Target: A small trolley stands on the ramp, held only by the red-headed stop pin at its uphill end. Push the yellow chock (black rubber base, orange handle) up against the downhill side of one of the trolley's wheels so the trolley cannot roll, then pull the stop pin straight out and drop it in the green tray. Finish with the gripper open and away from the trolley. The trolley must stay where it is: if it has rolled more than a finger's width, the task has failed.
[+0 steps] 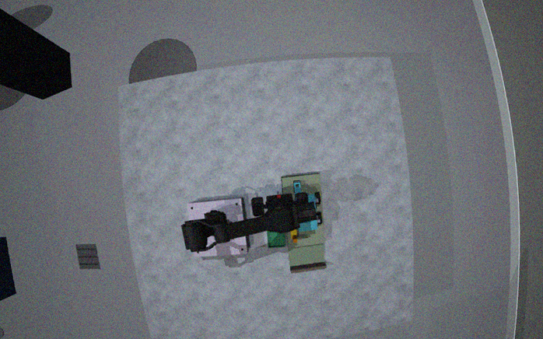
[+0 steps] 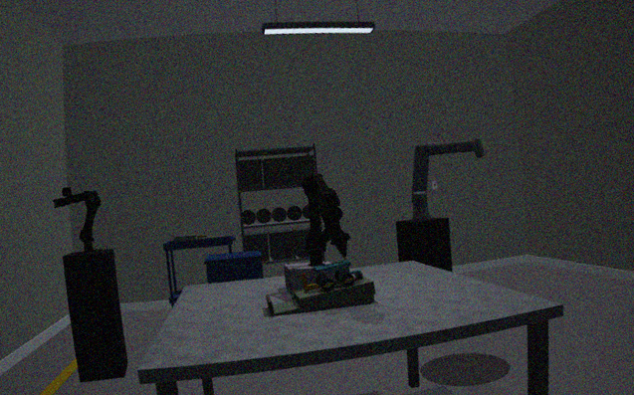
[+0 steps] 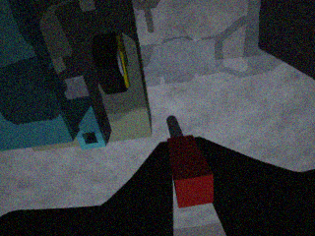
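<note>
My gripper tip is now 17 cm above the green tray, 16 cm to the left of it and 4 cm past it. From my gripper tip the other things lie so: trolley 9 cm ahead, 8 cm to the right, 6 cm below; then yellow chock 16 cm to the right, 8 cm below, 3 cm ahead; then red-headed stop pin right at my gripper tip.
</note>
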